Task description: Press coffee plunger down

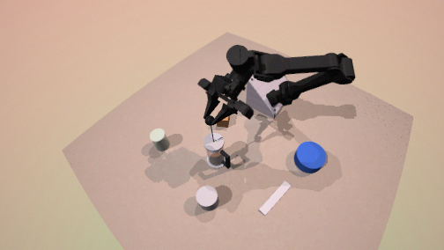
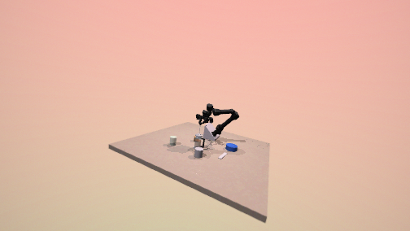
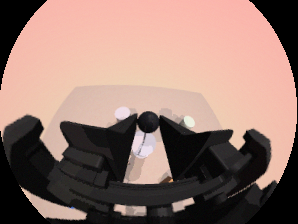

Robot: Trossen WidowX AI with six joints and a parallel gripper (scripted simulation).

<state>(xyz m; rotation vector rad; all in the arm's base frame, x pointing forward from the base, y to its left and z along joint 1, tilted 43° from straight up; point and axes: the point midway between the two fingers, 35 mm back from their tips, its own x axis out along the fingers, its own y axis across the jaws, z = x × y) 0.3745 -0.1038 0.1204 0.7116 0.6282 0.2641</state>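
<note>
Now: gripper tip 1 cm past the coffee press, 2 cm to the right of it and 13 cm above it. Also, from my gripper tip: white flat strip 4 cm behind, 27 cm to the left, 25 cm below; then pale green cylinder 11 cm ahead, 22 cm to the right, 22 cm below.
</note>
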